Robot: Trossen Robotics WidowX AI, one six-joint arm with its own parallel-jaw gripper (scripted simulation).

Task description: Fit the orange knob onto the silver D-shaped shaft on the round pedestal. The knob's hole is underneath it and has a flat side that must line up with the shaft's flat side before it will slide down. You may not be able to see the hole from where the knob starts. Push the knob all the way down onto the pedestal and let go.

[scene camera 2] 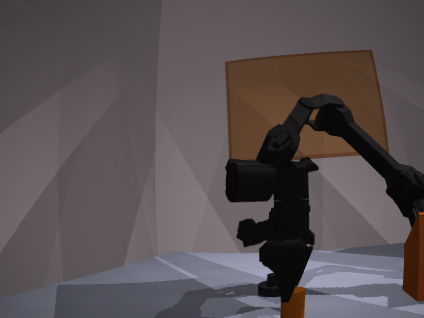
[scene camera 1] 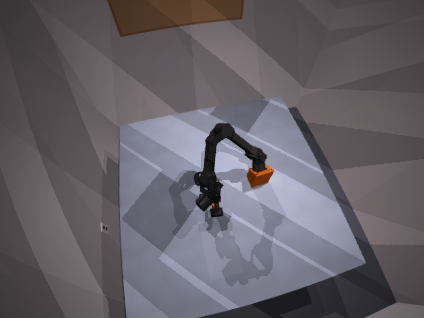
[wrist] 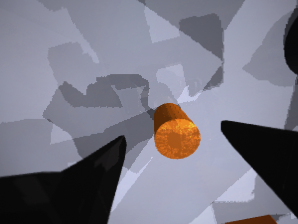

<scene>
My gripper is open and holds nothing. Also in view: an orange knob.
My gripper is seen too in the wrist view.
</scene>
